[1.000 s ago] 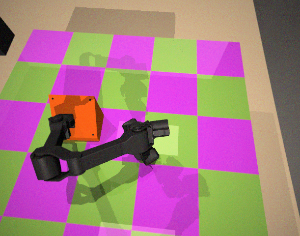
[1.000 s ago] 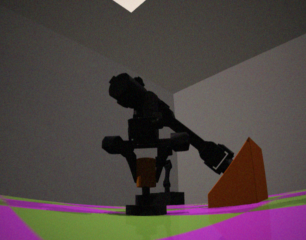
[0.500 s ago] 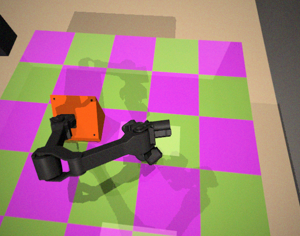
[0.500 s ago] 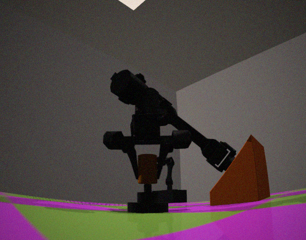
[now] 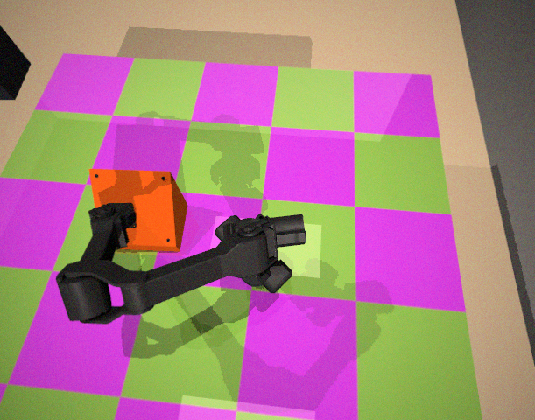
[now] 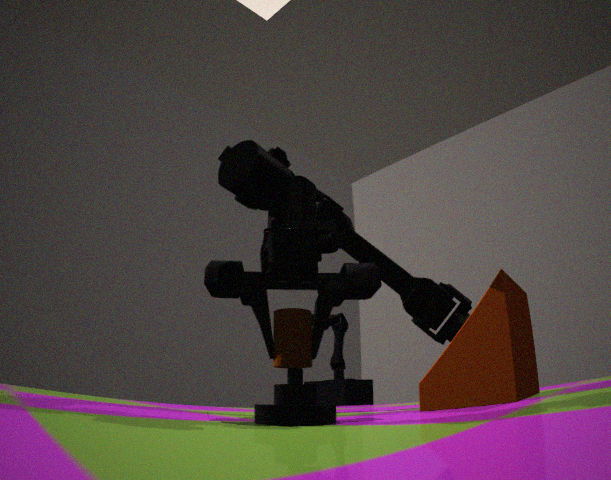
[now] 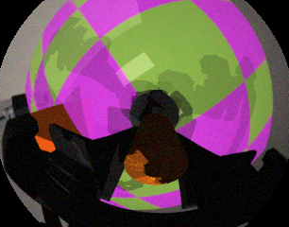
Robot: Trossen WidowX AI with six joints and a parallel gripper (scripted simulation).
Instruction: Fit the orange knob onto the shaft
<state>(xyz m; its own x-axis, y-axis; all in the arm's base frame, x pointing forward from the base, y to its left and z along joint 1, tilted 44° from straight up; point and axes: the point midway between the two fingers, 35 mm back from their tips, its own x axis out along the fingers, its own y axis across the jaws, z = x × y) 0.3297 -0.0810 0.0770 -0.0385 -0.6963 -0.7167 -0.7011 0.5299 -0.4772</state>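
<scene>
My gripper tip is 2 cm below the orange knob. Round my gripper tip: dark round pedestal 4 cm below.
</scene>
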